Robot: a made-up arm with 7 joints. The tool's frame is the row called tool.
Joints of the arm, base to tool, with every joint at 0 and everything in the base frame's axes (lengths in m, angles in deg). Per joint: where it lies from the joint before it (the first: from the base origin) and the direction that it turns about. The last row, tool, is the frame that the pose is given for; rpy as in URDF.
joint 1: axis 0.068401 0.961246 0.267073 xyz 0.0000 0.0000 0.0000
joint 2: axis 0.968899 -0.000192 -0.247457 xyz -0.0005 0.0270 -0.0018
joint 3: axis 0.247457 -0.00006 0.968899 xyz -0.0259 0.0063 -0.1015
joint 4: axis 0.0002 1 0.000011 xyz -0.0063 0.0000 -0.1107
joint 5: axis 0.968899 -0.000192 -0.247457 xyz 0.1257 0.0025 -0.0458
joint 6: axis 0.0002 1 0.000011 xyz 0.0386 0.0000 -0.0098
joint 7: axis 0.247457 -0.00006 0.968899 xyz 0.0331 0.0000 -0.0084
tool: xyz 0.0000 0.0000 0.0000 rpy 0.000 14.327 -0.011
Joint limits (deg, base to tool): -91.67..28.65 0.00..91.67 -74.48..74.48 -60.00..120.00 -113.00..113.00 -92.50..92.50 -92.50..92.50
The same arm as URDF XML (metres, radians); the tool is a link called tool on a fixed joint. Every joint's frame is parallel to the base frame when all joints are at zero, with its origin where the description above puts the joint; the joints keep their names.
<robot name="arm">
<joint name="tool_joint" type="fixed"><parent link="link7"/><child link="tool"/><origin xyz="0 0 0" rpy="0 0.2501 -0.0002"/></joint>
<joint name="joint 7" type="revolute"><parent link="link6"/><child link="link7"/><origin xyz="0.0331 0 -0.0084"/><axis xyz="0.247497 -0.0001 0.968889"/><limit lower="-1.6144" upper="1.6144"/></joint>
<joint name="joint 6" type="revolute"><parent link="link5"/><child link="link6"/><origin xyz="0.0386 0 -0.0098"/><axis xyz="0.0002 1 0"/><limit lower="-1.6144" upper="1.6144"/></joint>
<joint name="joint 5" type="revolute"><parent link="link4"/><child link="link5"/><origin xyz="0.1257 0.0025 -0.0458"/><axis xyz="0.968889 -0.0002 -0.247497"/><limit lower="-1.9722" upper="1.9722"/></joint>
<joint name="joint 4" type="revolute"><parent link="link3"/><child link="link4"/><origin xyz="-0.0063 0 -0.1107"/><axis xyz="0.0002 1 0"/><limit lower="-1.0472" upper="2.0944"/></joint>
<joint name="joint 3" type="revolute"><parent link="link2"/><child link="link3"/><origin xyz="-0.0259 0.0063 -0.1015"/><axis xyz="0.247497 -0.0001 0.968889"/><limit lower="-1.2999" upper="1.2999"/></joint>
<joint name="joint 2" type="revolute"><parent link="link1"/><child link="link2"/><origin xyz="-0.0005 0.027 -0.0018"/><axis xyz="0.968889 -0.0002 -0.247497"/><limit lower="0" upper="1.5999"/></joint>
<joint name="joint 1" type="revolute"><parent link="base_link"/><child link="link1"/><origin xyz="0 0 0"/><axis xyz="0.068403 0.961235 0.26711"/><limit lower="-1.5999" upper="0.5"/></joint>
<link name="base_link"/>
<link name="link1"/>
<link name="link2"/>
<link name="link3"/>
<link name="link4"/>
<link name="link5"/>
<link name="link6"/>
<link name="link7"/>
<link name="tool"/>
</robot>

